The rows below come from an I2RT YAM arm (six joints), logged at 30 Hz.
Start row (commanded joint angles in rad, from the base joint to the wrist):
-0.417, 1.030, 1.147, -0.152, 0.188, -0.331
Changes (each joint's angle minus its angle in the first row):
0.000, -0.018, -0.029, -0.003, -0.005, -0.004
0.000, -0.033, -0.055, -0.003, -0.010, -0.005
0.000, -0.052, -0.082, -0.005, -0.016, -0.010
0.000, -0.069, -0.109, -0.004, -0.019, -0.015
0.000, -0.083, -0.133, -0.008, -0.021, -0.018
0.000, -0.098, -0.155, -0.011, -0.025, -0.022
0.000, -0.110, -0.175, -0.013, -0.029, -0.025
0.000, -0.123, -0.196, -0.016, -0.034, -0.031
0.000, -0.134, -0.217, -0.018, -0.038, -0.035
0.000, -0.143, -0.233, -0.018, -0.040, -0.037
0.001, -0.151, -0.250, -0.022, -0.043, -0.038
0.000, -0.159, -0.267, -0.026, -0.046, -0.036
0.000, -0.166, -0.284, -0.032, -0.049, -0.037
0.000, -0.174, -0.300, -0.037, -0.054, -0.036
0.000, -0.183, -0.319, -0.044, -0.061, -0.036
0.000, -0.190, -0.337, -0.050, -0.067, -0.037
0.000, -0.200, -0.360, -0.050, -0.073, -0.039
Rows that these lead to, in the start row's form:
-0.417, 1.012, 1.118, -0.155, 0.183, -0.335
-0.417, 0.997, 1.092, -0.155, 0.178, -0.336
-0.417, 0.978, 1.065, -0.157, 0.172, -0.341
-0.417, 0.961, 1.038, -0.156, 0.169, -0.346
-0.417, 0.947, 1.014, -0.160, 0.167, -0.349
-0.417, 0.932, 0.992, -0.163, 0.163, -0.353
-0.417, 0.920, 0.972, -0.165, 0.159, -0.356
-0.417, 0.907, 0.951, -0.168, 0.154, -0.362
-0.417, 0.896, 0.930, -0.170, 0.150, -0.366
-0.417, 0.887, 0.914, -0.170, 0.148, -0.368
-0.416, 0.879, 0.897, -0.174, 0.145, -0.369
-0.417, 0.871, 0.880, -0.178, 0.142, -0.367
-0.417, 0.864, 0.863, -0.184, 0.139, -0.368
-0.417, 0.856, 0.847, -0.189, 0.134, -0.367
-0.417, 0.847, 0.828, -0.196, 0.127, -0.367
-0.417, 0.840, 0.810, -0.202, 0.121, -0.368
-0.417, 0.830, 0.787, -0.202, 0.115, -0.370

